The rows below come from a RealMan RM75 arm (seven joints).
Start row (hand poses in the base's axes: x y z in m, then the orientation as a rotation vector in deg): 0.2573, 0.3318, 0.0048, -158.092, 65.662, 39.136
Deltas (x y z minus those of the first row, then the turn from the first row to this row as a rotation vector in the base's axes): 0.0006, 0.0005, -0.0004, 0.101, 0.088, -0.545; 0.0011, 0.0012, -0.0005, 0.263, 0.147, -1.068; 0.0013, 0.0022, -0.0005, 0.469, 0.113, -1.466; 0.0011, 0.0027, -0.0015, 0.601, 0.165, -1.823; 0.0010, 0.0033, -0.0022, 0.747, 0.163, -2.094; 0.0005, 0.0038, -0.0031, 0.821, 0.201, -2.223; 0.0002, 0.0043, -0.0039, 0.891, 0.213, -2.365; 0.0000, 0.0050, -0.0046, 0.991, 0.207, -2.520; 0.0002, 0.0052, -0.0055, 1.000, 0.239, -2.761; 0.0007, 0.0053, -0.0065, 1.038, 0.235, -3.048; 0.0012, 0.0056, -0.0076, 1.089, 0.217, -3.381; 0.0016, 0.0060, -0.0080, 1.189, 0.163, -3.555; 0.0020, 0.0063, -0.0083, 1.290, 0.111, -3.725; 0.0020, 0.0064, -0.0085, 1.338, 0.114, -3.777; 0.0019, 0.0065, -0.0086, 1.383, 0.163, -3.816; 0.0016, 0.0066, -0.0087, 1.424, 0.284, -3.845; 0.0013, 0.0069, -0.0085, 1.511, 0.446, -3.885; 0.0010, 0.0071, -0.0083, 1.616, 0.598, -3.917; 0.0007, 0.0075, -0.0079, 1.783, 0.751, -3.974
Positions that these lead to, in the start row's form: 0.2579, 0.3323, 0.0044, -157.590, 66.320, 39.245; 0.2584, 0.3330, 0.0043, -157.054, 66.901, 39.336; 0.2586, 0.3340, 0.0043, -156.579, 67.271, 39.322; 0.2584, 0.3345, 0.0033, -156.193, 67.652, 39.408; 0.2583, 0.3351, 0.0026, -155.864, 67.901, 39.431; 0.2578, 0.3356, 0.0017, -155.702, 68.024, 39.500; 0.2575, 0.3361, 0.0009, -155.534, 68.161, 39.528; 0.2573, 0.3368, 0.0002, -155.332, 68.291, 39.539; 0.2575, 0.3370, -0.0007, -155.135, 68.599, 39.562; 0.2580, 0.3371, -0.0017, -154.879, 68.938, 39.538; 0.2585, 0.3374, -0.0028, -154.576, 69.323, 39.493; 0.2589, 0.3378, -0.0032, -154.360, 69.466, 39.433; 0.2593, 0.3381, -0.0035, -154.146, 69.603, 39.376; 0.2593, 0.3382, -0.0037, -154.066, 69.637, 39.392; 0.2592, 0.3383, -0.0038, -153.997, 69.665, 39.475; 0.2589, 0.3384, -0.0039, -153.937, 69.698, 39.662; 0.2586, 0.3387, -0.0037, -153.829, 69.721, 39.923; 0.2583, 0.3389, -0.0035, -153.712, 69.719, 40.178; 0.2580, 0.3393, -0.0031, -153.526, 69.708, 40.453
